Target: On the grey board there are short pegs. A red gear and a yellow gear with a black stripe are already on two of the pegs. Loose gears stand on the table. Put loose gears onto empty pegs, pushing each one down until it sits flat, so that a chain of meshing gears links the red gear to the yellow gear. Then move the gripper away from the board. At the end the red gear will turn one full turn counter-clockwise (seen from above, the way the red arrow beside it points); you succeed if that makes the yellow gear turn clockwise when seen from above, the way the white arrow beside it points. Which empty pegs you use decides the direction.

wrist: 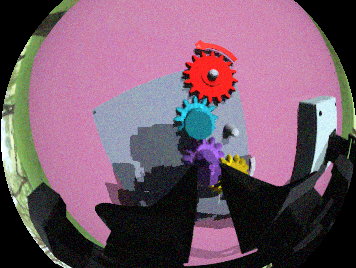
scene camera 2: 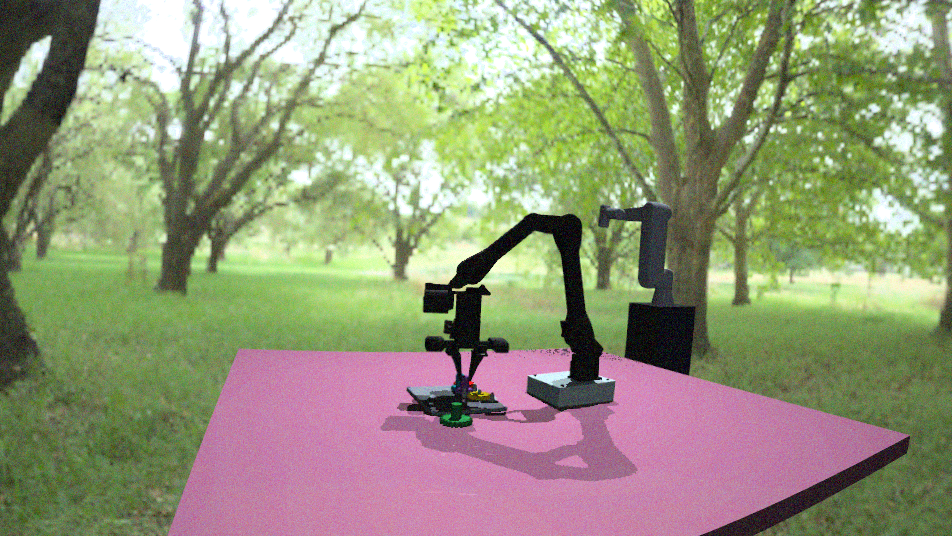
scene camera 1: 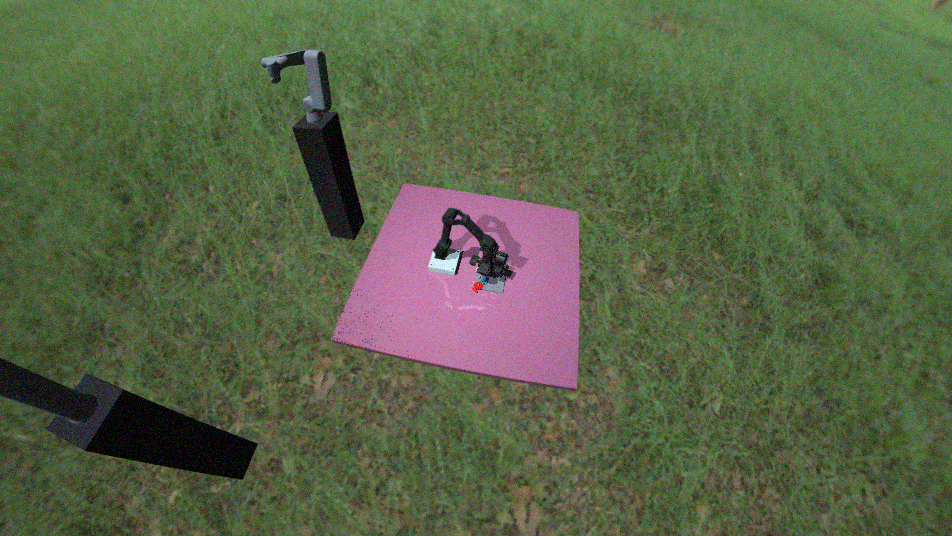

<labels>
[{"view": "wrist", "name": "gripper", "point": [207, 169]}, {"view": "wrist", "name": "purple gear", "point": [205, 155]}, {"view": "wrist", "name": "teal gear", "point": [196, 118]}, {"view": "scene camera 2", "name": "gripper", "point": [464, 380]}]
</labels>
